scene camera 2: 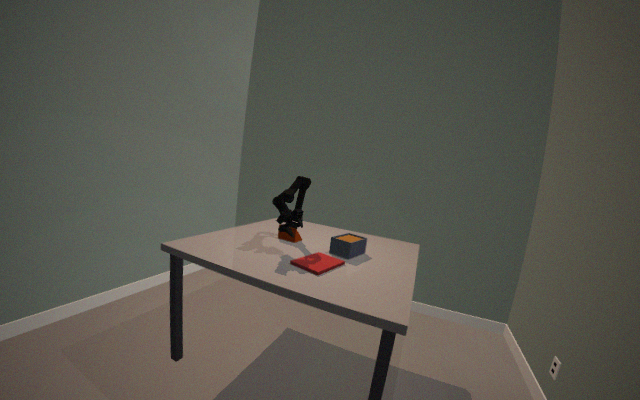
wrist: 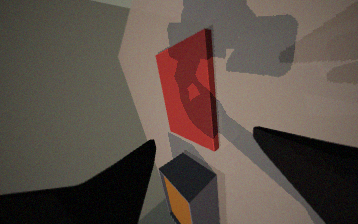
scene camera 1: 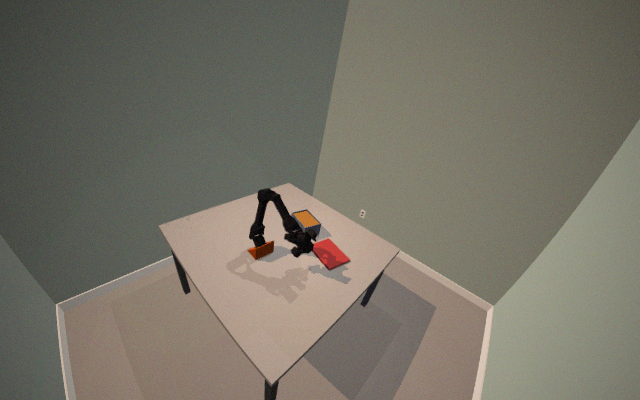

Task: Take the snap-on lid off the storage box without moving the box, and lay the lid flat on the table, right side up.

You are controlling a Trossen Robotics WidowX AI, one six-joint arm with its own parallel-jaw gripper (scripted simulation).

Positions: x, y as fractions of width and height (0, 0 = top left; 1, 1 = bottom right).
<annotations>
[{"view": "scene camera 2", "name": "red lid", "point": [0.50, 0.66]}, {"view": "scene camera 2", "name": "grey-blue storage box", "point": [0.54, 0.61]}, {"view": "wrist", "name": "gripper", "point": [0.57, 0.61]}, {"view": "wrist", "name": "red lid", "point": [0.52, 0.31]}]
</annotations>
